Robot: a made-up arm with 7 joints.
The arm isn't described. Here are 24 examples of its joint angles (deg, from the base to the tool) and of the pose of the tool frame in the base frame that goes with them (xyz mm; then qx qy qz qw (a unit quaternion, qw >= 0)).
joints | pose
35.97 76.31 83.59 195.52 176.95 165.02 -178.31 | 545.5 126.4 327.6 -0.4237 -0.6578 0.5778 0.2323
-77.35 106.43 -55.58 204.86 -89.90 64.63 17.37 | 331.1 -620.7 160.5 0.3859 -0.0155 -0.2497 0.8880
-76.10 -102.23 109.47 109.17 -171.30 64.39 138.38 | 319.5 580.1 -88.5 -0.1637 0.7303 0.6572 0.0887
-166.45 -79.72 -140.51 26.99 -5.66 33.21 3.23 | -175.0 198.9 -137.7 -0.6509 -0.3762 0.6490 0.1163
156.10 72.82 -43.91 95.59 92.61 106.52 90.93 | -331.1 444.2 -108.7 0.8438 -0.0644 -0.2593 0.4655
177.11 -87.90 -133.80 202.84 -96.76 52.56 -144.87 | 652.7 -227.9 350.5 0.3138 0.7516 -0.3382 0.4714
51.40 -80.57 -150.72 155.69 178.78 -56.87 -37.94 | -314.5 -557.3 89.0 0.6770 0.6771 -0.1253 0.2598
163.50 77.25 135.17 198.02 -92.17 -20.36 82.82 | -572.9 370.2 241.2 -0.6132 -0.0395 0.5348 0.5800
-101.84 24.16 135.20 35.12 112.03 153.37 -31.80 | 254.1 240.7 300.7 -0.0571 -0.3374 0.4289 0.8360
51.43 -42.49 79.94 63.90 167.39 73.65 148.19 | -453.0 311.1 340.9 0.3875 -0.3404 -0.6438 0.5652
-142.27 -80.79 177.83 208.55 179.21 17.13 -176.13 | 472.4 377.1 528.0 -0.2823 -0.1077 -0.8961 0.3252
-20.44 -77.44 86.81 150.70 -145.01 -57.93 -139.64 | -477.2 423.9 262.1 -0.5416 -0.6376 -0.4569 0.3023
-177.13 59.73 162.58 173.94 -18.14 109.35 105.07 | -552.5 -79.1 576.8 -0.0445 0.5385 -0.5184 0.6628
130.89 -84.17 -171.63 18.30 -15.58 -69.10 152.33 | 26.8 81.7 -165.4 0.1259 0.9718 0.1353 0.1464
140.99 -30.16 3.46 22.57 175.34 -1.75 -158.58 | -263.8 199.8 125.2 -0.3959 -0.8113 -0.0865 0.4215
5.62 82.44 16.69 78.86 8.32 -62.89 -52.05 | 385.5 161.0 -234.5 0.8125 0.3166 0.4788 0.1022
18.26 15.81 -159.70 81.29 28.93 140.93 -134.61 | -251.0 -287.3 460.7 -0.9095 -0.0421 -0.3970 0.1162
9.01 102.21 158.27 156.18 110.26 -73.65 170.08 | 591.2 224.4 138.5 -0.6854 -0.1287 -0.1148 0.7075
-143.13 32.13 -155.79 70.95 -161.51 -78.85 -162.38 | 73.6 292.1 467.8 -0.9145 -0.3550 -0.1150 0.1562
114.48 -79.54 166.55 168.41 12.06 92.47 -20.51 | 285.3 -655.3 182.5 -0.9142 0.4042 0.0276 0.0128
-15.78 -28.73 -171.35 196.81 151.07 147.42 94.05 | -56.2 7.9 775.6 -0.3809 0.8424 -0.3262 0.1972
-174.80 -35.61 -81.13 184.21 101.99 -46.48 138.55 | 468.3 -6.6 647.1 0.5996 0.2374 0.7622 0.0563
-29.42 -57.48 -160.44 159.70 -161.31 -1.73 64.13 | -636.1 268.7 418.0 0.3106 -0.5489 -0.6035 0.4879
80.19 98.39 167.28 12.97 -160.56 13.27 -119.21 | -69.1 -203.5 415.1 -0.1208 -0.4700 0.8680 0.1049
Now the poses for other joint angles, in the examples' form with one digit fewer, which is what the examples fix.
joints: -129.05 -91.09 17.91 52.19 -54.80 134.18 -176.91
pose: 50 -10 567 -0.890 -0.030 0.308 0.334
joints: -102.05 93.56 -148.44 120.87 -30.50 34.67 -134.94
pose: -351 -546 503 -0.097 -0.090 0.741 0.659
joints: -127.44 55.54 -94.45 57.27 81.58 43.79 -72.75
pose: -424 310 218 -0.058 -0.946 -0.191 0.256
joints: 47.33 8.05 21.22 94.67 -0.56 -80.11 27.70
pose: 185 416 561 -0.111 -0.019 -0.663 0.740
